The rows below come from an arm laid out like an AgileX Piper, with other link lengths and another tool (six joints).
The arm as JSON. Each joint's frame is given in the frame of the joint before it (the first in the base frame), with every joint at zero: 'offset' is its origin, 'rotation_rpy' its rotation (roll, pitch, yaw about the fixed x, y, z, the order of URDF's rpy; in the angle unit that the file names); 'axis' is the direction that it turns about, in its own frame. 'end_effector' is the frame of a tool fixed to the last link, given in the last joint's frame.
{
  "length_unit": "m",
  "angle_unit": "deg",
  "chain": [
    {
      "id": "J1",
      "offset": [
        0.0,
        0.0,
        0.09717
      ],
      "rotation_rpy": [
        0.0,
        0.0,
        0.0
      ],
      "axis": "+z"
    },
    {
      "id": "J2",
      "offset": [
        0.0,
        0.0,
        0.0
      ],
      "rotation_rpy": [
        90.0,
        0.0,
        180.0
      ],
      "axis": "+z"
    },
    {
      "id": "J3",
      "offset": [
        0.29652,
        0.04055,
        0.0
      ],
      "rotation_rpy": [
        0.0,
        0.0,
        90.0
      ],
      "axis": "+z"
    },
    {
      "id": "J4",
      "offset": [
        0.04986,
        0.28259,
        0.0
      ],
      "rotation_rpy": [
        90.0,
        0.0,
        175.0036
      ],
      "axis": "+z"
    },
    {
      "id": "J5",
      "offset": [
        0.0,
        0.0,
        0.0
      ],
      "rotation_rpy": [
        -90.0,
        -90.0,
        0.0
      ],
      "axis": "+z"
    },
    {
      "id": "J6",
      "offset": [
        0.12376,
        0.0,
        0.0
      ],
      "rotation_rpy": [
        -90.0,
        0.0,
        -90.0
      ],
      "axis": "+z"
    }
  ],
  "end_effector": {
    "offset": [
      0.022,
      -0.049,
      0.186
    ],
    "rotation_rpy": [
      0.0,
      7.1,
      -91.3
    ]
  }
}
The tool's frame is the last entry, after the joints.
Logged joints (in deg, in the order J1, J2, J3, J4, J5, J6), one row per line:
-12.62, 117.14, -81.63, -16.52, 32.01, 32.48
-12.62, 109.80, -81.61, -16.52, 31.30, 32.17
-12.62, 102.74, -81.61, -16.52, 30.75, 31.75
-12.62, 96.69, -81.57, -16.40, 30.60, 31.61
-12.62, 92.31, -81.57, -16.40, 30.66, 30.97
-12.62, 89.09, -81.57, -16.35, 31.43, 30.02
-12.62, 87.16, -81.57, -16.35, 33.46, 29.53
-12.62, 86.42, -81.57, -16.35, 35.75, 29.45
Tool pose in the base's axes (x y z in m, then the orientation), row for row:
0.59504, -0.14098, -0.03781, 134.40, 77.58, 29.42
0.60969, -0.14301, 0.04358, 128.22, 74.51, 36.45
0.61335, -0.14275, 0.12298, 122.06, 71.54, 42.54
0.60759, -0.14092, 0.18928, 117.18, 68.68, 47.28
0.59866, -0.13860, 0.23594, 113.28, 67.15, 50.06
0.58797, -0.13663, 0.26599, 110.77, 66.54, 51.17
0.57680, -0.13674, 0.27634, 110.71, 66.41, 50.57
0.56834, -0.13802, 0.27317, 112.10, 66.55, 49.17
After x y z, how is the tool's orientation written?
As a rotation vector, in degrees.
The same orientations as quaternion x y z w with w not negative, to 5 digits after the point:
0.83521, 0.48211, 0.18283, 0.19125
0.81593, 0.47414, 0.23195, 0.23590
0.79367, 0.46517, 0.27661, 0.27784
0.77450, 0.45394, 0.31250, 0.31053
0.75768, 0.44914, 0.33483, 0.33478
0.74649, 0.44842, 0.34484, 0.35036
0.74706, 0.44813, 0.34124, 0.35305
0.75442, 0.44787, 0.33091, 0.34750

